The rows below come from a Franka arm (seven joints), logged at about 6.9 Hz.
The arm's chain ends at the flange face. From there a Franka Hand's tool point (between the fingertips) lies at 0.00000 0.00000 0.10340 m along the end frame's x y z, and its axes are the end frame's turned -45 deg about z.
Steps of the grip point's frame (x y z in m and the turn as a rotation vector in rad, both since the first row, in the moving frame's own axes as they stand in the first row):
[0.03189 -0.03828 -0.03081 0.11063 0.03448 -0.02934]
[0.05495 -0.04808 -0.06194 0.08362 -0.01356 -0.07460]
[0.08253 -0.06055 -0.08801 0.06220 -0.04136 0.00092]
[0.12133 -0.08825 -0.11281 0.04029 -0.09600 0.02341]
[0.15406 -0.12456 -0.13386 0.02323 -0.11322 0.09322]
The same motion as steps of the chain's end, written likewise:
[0.00119 -0.03911 -0.03012 0.10261 -0.05385 -0.02934]
[0.01214 -0.06801 -0.06157 0.04954 -0.06872 -0.07460]
[0.02311 -0.09965 -0.08772 0.01474 -0.07323 0.00092]
[0.03338 -0.15214 -0.11225 -0.03939 -0.09637 0.02341]
[0.03111 -0.20311 -0.13317 -0.06363 -0.09648 0.09322]

